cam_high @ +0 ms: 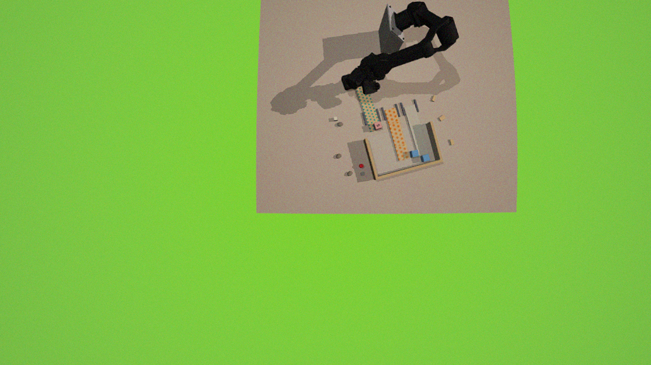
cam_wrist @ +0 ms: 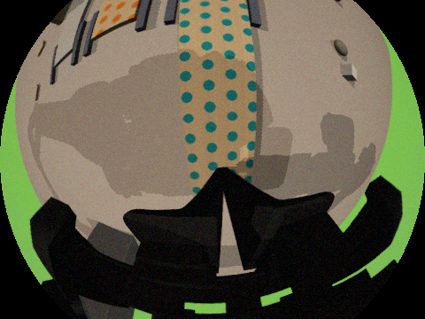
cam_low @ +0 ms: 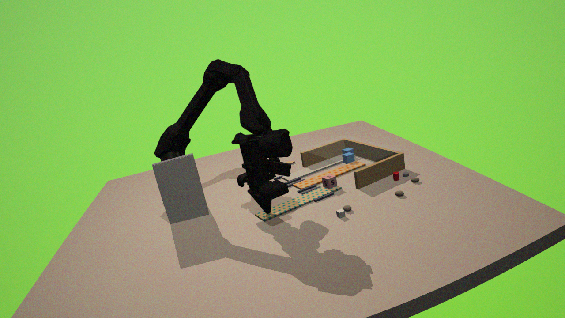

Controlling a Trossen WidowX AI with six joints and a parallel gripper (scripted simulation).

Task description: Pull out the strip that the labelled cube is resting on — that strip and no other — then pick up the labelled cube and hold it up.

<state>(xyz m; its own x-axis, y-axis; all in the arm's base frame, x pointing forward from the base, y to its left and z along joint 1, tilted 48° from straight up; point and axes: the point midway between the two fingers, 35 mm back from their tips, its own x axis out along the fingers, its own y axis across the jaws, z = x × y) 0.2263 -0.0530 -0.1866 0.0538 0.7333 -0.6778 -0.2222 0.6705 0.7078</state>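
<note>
My gripper tip is now 20 cm short of the labelled cube, 6 cm to the right of it and 2 cm below it. From my gripper tip the other things lie so: red cylinder (38 cm ahead, 4 cm to the right, 1 cm above).
</note>
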